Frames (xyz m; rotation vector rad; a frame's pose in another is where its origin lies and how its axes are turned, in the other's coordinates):
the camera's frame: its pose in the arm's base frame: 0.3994 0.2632 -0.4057 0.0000 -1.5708 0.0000
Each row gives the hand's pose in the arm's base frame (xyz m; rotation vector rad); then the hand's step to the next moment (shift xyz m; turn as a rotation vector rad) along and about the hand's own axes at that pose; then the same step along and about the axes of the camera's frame.
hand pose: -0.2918 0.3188 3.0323 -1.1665 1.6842 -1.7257
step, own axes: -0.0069 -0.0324 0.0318 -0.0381 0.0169 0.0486
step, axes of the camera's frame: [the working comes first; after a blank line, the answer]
step, axes of the arm's base frame: 0.0370 -0.0079 0.0260 0.0560 0.0004 -0.0311

0.0260 -0.0079 -0.0370 -0.0311 0.0004 -0.0560
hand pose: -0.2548 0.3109 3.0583 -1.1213 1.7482 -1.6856
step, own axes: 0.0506 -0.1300 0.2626 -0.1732 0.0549 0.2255
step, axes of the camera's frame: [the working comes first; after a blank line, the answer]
step, axes of the arm's base frame: 0.2108 -0.1848 0.0992 0.2632 0.0010 -0.1207

0.0992 -0.1848 -0.2108 -0.1207 0.0010 -0.2632
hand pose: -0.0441 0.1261 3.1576 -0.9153 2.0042 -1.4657
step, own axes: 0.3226 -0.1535 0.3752 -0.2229 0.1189 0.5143
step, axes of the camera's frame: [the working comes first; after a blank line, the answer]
step, axes of the arm's base frame: 0.0941 -0.5084 0.0326 0.4891 -0.1290 -0.2692

0.0326 -0.5084 -0.0941 -0.2693 -0.1290 -0.4891
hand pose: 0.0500 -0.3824 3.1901 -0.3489 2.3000 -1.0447
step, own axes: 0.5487 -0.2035 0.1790 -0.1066 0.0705 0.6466
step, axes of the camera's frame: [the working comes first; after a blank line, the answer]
step, axes of the arm's base frame: -0.3288 -0.4907 -0.1601 0.4765 -0.2931 -0.3485

-0.1601 -0.4907 0.3288 -0.3485 -0.2931 -0.4765
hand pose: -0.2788 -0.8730 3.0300 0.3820 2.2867 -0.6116
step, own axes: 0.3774 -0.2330 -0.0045 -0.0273 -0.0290 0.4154
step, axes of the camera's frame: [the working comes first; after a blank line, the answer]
step, axes of the arm's base frame: -0.3654 -0.1597 -0.1943 0.2452 -0.2472 -0.2301

-0.1943 -0.1597 0.3654 -0.2301 -0.2472 -0.2452
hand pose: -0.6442 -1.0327 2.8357 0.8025 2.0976 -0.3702
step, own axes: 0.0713 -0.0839 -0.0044 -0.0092 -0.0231 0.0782
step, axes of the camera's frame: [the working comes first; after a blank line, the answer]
step, axes of the arm's base frame: -0.0896 -0.0314 -0.0559 0.0363 -0.0615 -0.0405

-0.0559 -0.0314 0.0896 -0.0405 -0.0615 -0.0363
